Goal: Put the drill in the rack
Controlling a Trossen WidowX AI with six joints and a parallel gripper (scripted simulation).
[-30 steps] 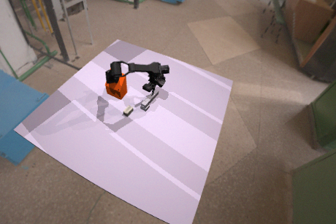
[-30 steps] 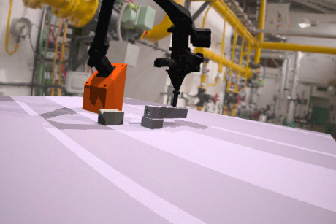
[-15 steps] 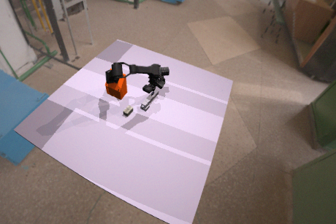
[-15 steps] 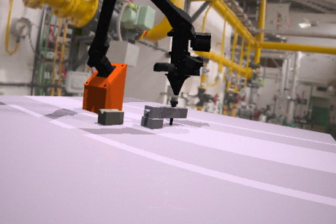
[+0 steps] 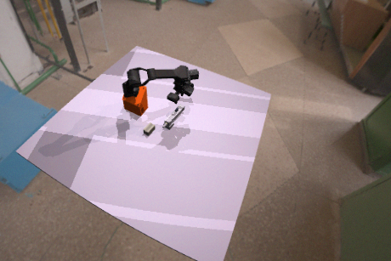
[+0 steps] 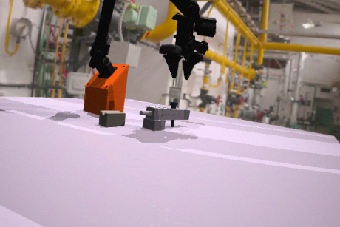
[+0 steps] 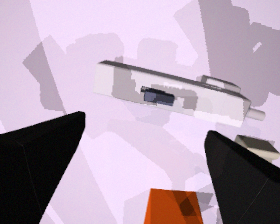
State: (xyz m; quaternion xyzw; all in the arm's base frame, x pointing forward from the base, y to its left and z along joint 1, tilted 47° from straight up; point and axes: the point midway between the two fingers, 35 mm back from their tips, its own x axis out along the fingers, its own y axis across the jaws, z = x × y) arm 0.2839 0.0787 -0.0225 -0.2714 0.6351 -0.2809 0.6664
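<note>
The drill is 1 cm behind my gripper tip, 9 cm to the right of it and 11 cm below it. The rest, counted from my gripper tip: dark key (1 cm behind, 1 cm to the right, 11 cm below); grey-tan box (10 cm behind, 19 cm to the right, 14 cm below).
</note>
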